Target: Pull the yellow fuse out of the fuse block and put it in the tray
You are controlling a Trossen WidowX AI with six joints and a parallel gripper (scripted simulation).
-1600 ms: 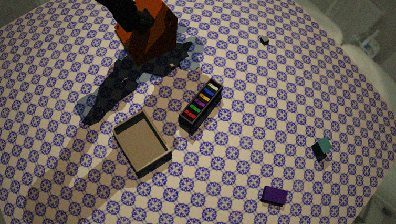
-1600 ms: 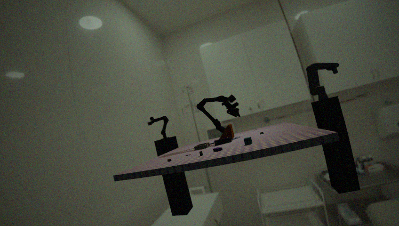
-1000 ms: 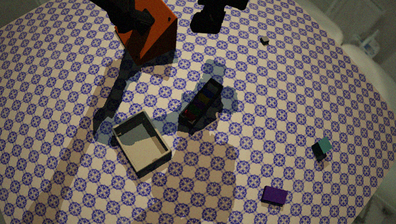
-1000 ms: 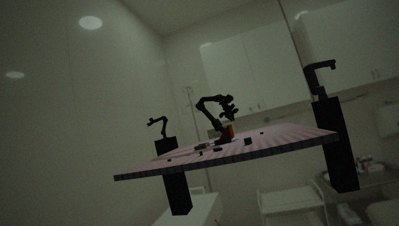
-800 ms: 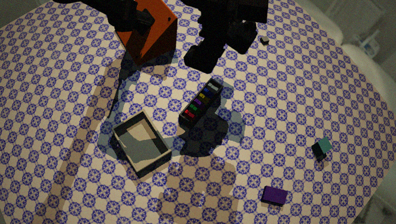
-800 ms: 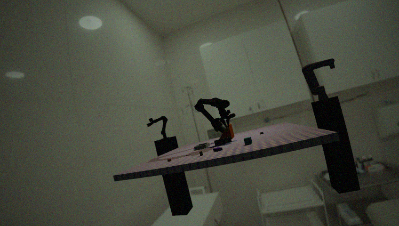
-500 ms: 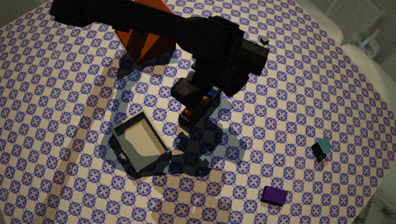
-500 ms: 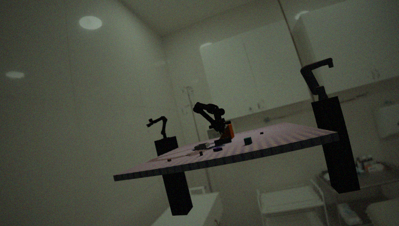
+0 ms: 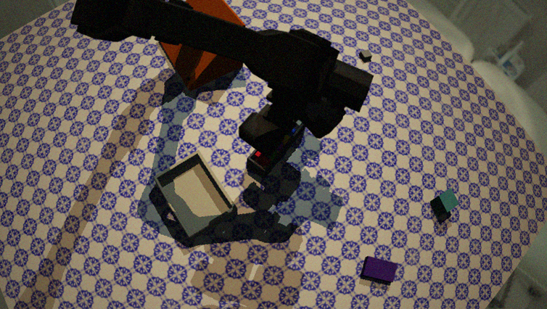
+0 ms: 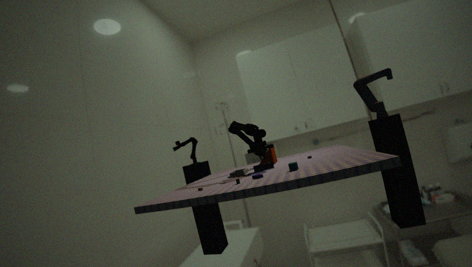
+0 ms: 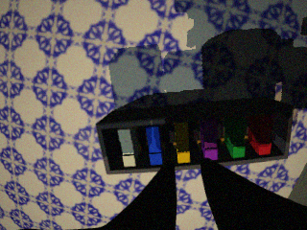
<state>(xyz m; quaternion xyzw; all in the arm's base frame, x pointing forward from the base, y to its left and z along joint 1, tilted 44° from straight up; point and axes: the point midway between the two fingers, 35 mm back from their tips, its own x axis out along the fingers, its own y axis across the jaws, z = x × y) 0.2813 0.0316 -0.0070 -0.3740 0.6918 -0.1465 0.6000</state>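
Now: the yellow fuse 4 cm below my gripper tip. Also, from my gripper tip: beige tray (19 cm to the right, 6 cm below, 1 cm ahead); then teal cube (30 cm ahead, 22 cm to the left, 4 cm below); then purple block (32 cm ahead, 6 cm below, 2 cm to the left).
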